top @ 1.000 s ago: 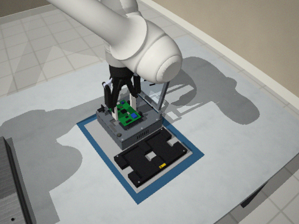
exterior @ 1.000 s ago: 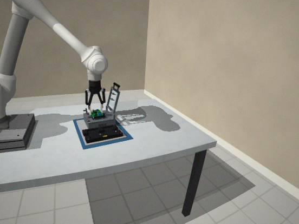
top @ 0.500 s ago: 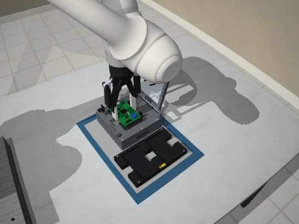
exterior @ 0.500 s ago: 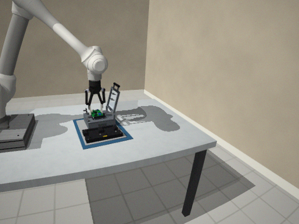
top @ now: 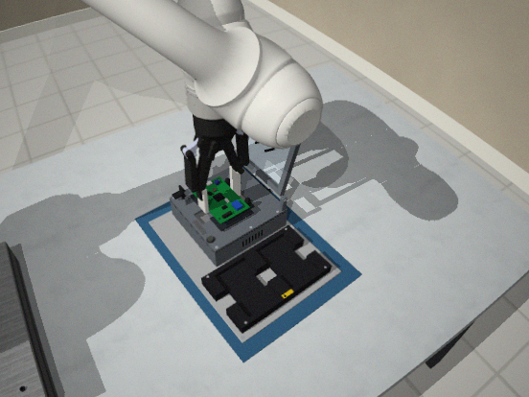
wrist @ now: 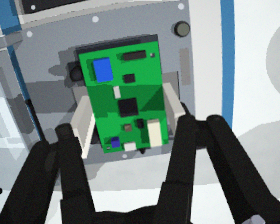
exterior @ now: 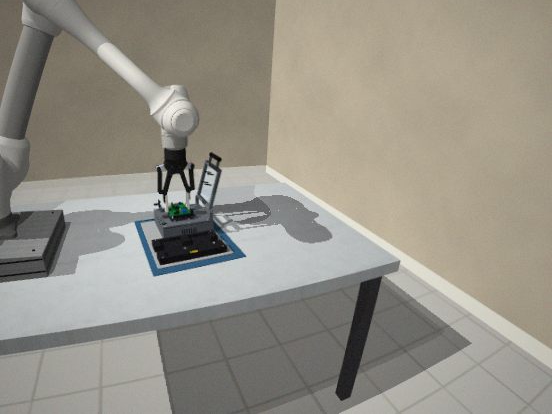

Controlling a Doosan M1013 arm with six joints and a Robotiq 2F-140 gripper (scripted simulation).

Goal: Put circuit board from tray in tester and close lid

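The green circuit board is 2 cm below my hand. The rest, counted from my hand: latch hook (6 cm to the left, 5 cm behind, 2 cm below); tester lid (12 cm ahead, 8 cm above, 1 cm to the right).
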